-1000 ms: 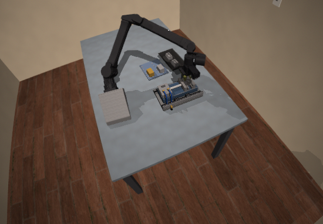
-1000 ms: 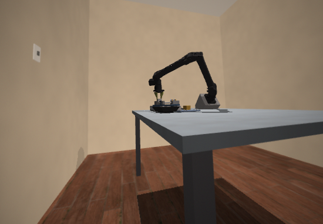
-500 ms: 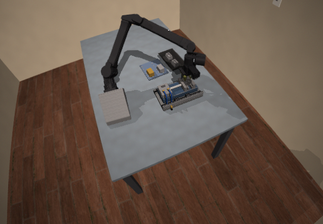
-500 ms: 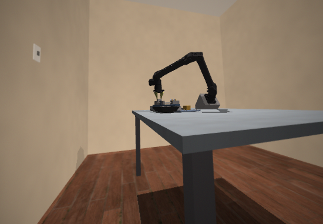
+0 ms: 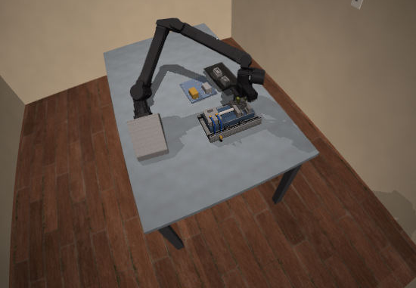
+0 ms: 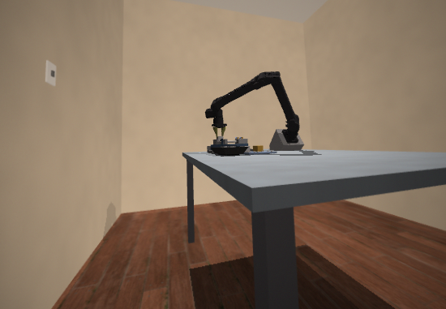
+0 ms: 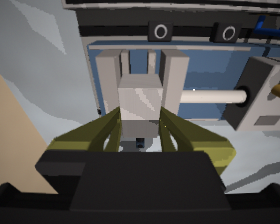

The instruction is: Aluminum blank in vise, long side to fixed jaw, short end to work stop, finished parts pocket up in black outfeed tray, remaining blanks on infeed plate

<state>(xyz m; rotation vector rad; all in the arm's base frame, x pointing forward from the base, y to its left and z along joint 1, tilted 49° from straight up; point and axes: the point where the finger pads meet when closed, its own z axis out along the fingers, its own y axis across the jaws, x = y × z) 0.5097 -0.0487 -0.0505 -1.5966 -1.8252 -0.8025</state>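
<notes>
The blue vise base is 7 cm behind my hand, 1 cm to the right of it and 8 cm below it. Also, from my hand: yellow brass blank (21 cm behind, 24 cm to the left, 9 cm below).
</notes>
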